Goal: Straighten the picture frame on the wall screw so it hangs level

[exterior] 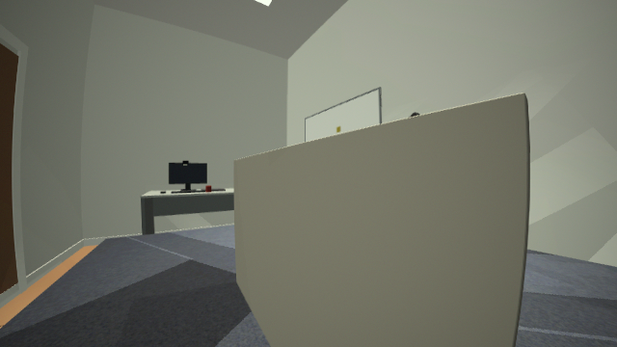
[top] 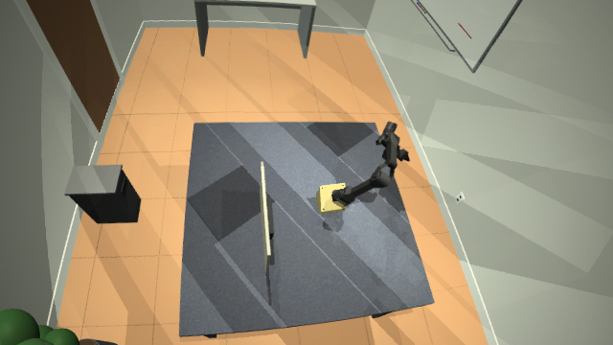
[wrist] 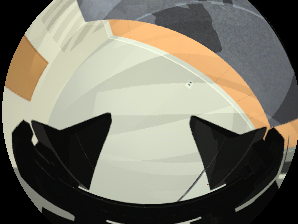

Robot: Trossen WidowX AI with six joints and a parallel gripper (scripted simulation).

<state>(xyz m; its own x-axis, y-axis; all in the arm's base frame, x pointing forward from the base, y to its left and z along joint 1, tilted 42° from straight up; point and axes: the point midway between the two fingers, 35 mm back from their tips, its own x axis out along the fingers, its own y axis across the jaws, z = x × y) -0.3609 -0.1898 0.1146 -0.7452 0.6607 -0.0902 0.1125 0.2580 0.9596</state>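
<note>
The picture frame lies 800 mm ahead of my gripper tip, 150 mm to the left of it and 140 mm below it. Also, from my gripper tip: wall panel: 810 mm ahead, 150 mm below, 140 mm to the left.
</note>
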